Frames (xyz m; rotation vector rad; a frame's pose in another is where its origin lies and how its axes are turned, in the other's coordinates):
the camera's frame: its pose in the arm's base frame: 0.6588 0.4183 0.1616 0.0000 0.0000 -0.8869
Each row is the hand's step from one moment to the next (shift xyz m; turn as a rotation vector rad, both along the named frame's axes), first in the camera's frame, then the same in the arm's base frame.
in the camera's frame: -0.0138 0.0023 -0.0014 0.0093 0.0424 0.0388
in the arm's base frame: -0.0069 0.0121 -0.0014 0.0387 0.0196 0.0388
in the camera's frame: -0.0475 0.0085 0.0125 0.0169 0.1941 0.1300
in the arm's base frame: -0.0234 0.0422 0.0125 0.1611 0.1095 0.1300
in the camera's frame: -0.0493 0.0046 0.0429 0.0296 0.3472 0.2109
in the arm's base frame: -0.0276 0.0411 0.0429 0.2878 0.1964 0.2109
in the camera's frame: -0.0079 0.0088 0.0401 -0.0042 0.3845 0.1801
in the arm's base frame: 0.0018 0.0117 0.0401 0.2954 0.2462 0.1801
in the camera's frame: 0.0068 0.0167 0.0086 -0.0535 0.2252 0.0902
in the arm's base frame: 0.0172 0.0053 0.0086 0.1408 0.1838 0.0902
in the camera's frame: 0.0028 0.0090 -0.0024 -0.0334 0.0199 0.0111
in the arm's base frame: 0.0087 0.0035 -0.0024 -0.0057 0.0385 0.0111
